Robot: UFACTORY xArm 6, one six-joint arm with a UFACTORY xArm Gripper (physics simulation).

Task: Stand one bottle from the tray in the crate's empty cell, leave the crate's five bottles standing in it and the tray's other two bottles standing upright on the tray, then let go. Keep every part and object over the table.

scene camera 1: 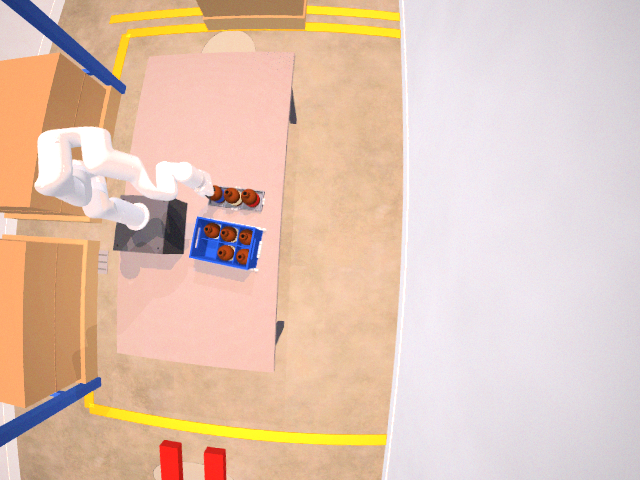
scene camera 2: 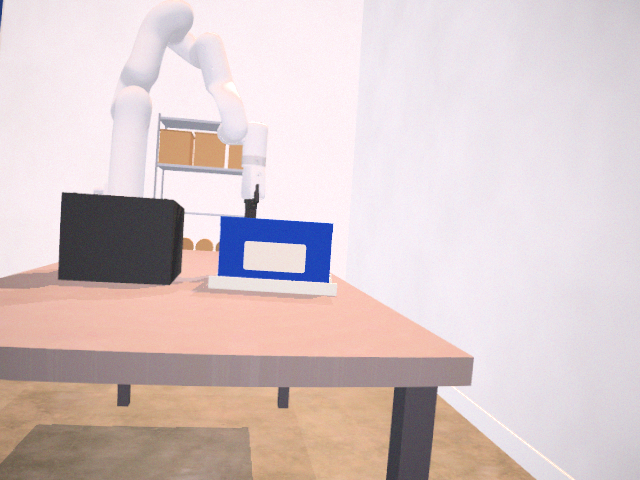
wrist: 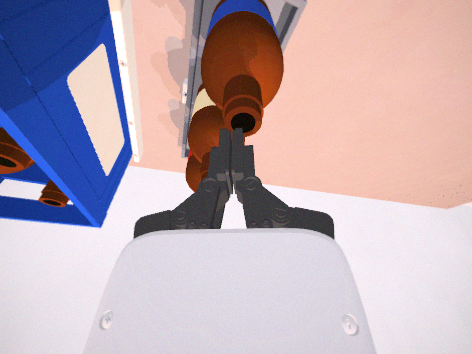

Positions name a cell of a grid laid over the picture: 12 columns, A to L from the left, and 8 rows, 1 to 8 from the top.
Labels:
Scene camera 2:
gripper: E4
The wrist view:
gripper: F4
cream-labelled bottle: F3

